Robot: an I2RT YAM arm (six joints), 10 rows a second.
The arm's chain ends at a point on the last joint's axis. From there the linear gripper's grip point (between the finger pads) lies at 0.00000 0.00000 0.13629 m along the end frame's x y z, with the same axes.
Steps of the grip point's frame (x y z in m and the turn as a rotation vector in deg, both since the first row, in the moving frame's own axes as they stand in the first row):
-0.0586 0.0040 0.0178 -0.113 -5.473 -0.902
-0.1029 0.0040 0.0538 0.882 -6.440 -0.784
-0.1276 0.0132 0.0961 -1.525 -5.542 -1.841
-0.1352 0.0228 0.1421 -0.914 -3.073 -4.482
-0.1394 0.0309 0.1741 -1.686 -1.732 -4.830
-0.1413 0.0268 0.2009 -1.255 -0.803 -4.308
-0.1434 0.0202 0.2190 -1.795 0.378 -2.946
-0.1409 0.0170 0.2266 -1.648 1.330 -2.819
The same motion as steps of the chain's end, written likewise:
-0.0456 0.0036 0.0184 -0.113 -5.473 -0.902
-0.0876 0.0060 0.0547 0.882 -6.440 -0.784
-0.1145 0.0094 0.0968 -1.525 -5.542 -1.841
-0.1280 0.0203 0.1423 -0.914 -3.073 -4.482
-0.1355 0.0267 0.1742 -1.686 -1.732 -4.830
-0.1395 0.0237 0.2009 -1.255 -0.803 -4.308
-0.1444 0.0160 0.2191 -1.795 0.378 -2.946
-0.1442 0.0132 0.2267 -1.648 1.330 -2.819

